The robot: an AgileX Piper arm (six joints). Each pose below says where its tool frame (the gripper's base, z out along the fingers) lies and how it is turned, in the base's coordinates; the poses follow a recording.
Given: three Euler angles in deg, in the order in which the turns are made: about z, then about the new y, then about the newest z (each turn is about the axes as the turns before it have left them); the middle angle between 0 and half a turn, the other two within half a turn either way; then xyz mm.
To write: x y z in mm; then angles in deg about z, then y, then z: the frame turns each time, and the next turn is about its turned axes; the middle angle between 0 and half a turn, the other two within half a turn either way. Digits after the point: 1 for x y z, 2 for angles.
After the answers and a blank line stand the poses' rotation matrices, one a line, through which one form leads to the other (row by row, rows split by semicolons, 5 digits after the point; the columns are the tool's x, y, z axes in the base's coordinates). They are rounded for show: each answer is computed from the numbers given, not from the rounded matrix.
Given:
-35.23 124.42 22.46 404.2 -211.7 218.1
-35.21 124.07 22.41 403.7 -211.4 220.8
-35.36 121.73 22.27 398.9 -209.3 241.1
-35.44 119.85 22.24 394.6 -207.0 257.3
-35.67 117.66 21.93 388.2 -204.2 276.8
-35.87 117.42 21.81 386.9 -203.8 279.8
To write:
404.2 -211.7 218.1 -35.23 124.42 22.46
403.7 -211.4 220.8 -35.21 124.07 22.41
398.9 -209.3 241.1 -35.36 121.73 22.27
394.6 -207.0 257.3 -35.44 119.85 22.24
388.2 -204.2 276.8 -35.67 117.66 21.93
386.9 -203.8 279.8 -35.87 117.42 21.81

-0.20632 0.70950 0.67383; 0.61340 0.63031 -0.47586; -0.76234 0.31515 -0.56525
-0.20334 0.70753 0.67680; 0.61009 0.63220 -0.47761; -0.76580 0.31579 -0.56021
-0.17759 0.69809 0.69364; 0.59072 0.63936 -0.49222; -0.78709 0.32233 -0.52592
-0.15588 0.69019 0.70664; 0.57550 0.64488 -0.50292; -0.80281 0.32827 -0.49773
-0.13206 0.68177 0.71955; 0.55451 0.65251 -0.51648; -0.82163 0.33079 -0.46422
-0.12876 0.68265 0.71931; 0.55159 0.65209 -0.52012; -0.82412 0.32979 -0.46051

